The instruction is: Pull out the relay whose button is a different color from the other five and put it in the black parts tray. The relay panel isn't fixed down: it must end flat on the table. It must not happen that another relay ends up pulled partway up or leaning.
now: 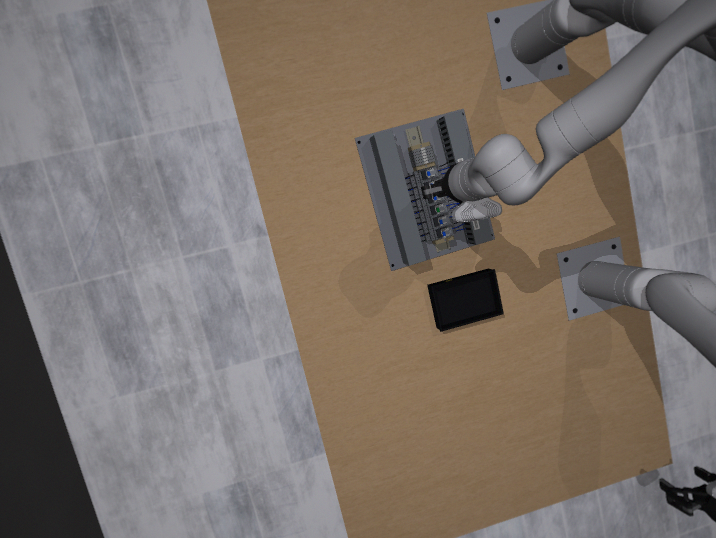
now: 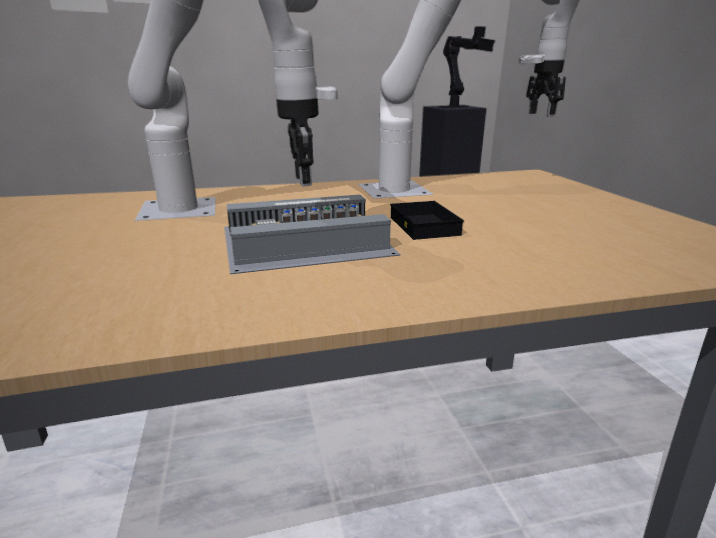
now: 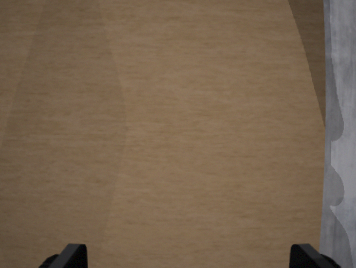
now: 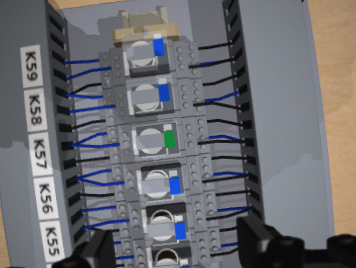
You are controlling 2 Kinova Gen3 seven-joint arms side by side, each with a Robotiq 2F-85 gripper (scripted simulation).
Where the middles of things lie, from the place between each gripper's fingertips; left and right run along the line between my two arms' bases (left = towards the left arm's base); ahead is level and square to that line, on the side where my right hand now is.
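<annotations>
The green-button relay (image 4: 157, 140) is 90 mm below my right hand (image 2: 303, 182) and 50 mm to the left of it. The relay panel (image 1: 409, 235) is 110 mm below my right hand and 10 mm behind it, while the black parts tray (image 1: 473, 297) is 120 mm below my right hand, 10 mm behind it and 280 mm to the left of it.
My left hand (image 2: 541, 114) is 18 cm above the black parts tray, 30 cm short of it and 53 cm to the left of it. The relay panel is 17 cm below my left hand, 30 cm ahead of it and 80 cm to the right of it. As for the green-button relay, it is 15 cm below my left hand, 30 cm ahead of it and 76 cm to the right of it.
</annotations>
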